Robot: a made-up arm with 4 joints. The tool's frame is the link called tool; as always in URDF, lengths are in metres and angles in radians. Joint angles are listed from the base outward.
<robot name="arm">
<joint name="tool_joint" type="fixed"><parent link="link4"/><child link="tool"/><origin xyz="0 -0.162 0.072" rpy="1.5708 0 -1.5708"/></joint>
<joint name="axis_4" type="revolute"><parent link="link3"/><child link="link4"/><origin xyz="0.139 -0.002 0.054" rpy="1.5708 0 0"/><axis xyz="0 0 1"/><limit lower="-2.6" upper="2.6"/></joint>
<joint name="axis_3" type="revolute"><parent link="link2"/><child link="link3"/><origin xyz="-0.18 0.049 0.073" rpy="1.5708 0 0"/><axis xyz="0 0 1"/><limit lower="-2.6" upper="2.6"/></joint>
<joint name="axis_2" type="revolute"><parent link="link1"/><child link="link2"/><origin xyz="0.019 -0.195 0.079" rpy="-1.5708 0 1.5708"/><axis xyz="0 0 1"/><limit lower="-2.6" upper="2.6"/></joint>
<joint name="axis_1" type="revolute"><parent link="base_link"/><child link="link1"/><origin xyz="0 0 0.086" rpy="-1.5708 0 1.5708"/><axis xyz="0 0 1"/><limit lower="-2.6" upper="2.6"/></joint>
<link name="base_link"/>
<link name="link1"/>
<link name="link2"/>
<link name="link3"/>
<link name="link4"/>
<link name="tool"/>
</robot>
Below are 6 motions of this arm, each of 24 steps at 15 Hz.
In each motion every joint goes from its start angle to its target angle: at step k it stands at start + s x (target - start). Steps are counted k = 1, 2, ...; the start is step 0. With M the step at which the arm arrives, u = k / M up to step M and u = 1 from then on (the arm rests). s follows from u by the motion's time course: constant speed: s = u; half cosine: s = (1 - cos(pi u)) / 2; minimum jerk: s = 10 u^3 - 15 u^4 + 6 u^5.
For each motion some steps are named. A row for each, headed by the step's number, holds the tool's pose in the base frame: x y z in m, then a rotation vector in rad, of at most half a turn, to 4 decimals.
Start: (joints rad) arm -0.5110 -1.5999 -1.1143 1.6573
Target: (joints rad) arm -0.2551 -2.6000 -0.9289 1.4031
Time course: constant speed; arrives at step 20
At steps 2, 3, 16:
2: 0.0303 0.1273 0.3746 -1.3553 -2.3130 -0.5217
3: 0.0270 0.1337 0.3664 -1.3274 -2.3146 -0.4610
16: -0.0417 0.1835 0.2843 -0.9282 -2.1893 0.2118

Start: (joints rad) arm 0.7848 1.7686 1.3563 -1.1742
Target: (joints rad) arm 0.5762 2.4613 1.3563 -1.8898
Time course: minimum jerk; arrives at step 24
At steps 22, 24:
22: -0.1062 0.0207 0.1610 1.0498 1.5480 -0.0308
24: -0.1053 0.0202 0.1608 1.0482 1.5432 -0.0290

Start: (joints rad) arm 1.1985 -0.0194 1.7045 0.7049
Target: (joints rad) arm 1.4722 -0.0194 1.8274 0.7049
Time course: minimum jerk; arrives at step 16
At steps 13, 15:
13: 0.0426 0.3247 0.4331 2.8217 0.0451 1.0322
15: 0.0427 0.3306 0.4292 2.8052 0.0543 1.0263

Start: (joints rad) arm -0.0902 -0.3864 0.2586 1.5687
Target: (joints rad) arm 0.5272 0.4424 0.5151 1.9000
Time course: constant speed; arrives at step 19
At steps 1, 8, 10, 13, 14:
1: -0.1297 -0.0678 0.1575 -0.2207 1.9175 -0.1303
8: -0.1109 -0.0791 0.1706 -0.4035 1.7001 -0.4567
10: -0.1055 -0.0813 0.1768 -0.4517 1.6291 -0.5442
13: -0.0978 -0.0831 0.1877 -0.5199 1.5154 -0.6689
14: -0.0952 -0.0833 0.1918 -0.5415 1.4756 -0.7085

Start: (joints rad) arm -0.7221 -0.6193 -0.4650 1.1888
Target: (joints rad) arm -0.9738 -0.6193 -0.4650 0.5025
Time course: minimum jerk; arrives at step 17
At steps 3, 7, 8, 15, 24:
3: -0.0559 0.0215 0.2731 1.0353 1.6593 0.7965
7: -0.0242 0.0060 0.2655 1.1362 1.4709 0.7281
8: -0.0127 -0.0008 0.2631 1.1723 1.4039 0.7003
15: 0.0424 -0.0456 0.2506 1.3493 1.0742 0.5341
24: 0.0437 -0.0469 0.2502 1.3536 1.0661 0.5294

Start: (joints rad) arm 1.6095 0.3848 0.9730 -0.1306
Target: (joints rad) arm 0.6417 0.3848 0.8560 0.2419
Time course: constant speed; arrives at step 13
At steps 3, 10, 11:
3: 0.0503 0.2671 0.2555 -2.2986 -0.4979 0.1578
10: 0.0577 0.1190 0.3633 -1.7095 -0.3225 -0.1375
11: 0.0584 0.0940 0.3703 -1.6237 -0.2909 -0.1683

